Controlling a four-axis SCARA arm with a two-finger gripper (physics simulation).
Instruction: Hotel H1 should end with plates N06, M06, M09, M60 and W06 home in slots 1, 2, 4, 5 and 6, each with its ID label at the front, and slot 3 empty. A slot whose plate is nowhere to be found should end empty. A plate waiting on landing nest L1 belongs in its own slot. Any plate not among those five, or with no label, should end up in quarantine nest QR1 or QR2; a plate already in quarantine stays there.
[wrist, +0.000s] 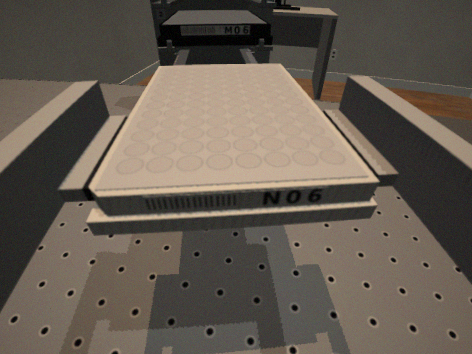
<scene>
I see my gripper (227, 100) and a plate N06 (221, 146).
</scene>
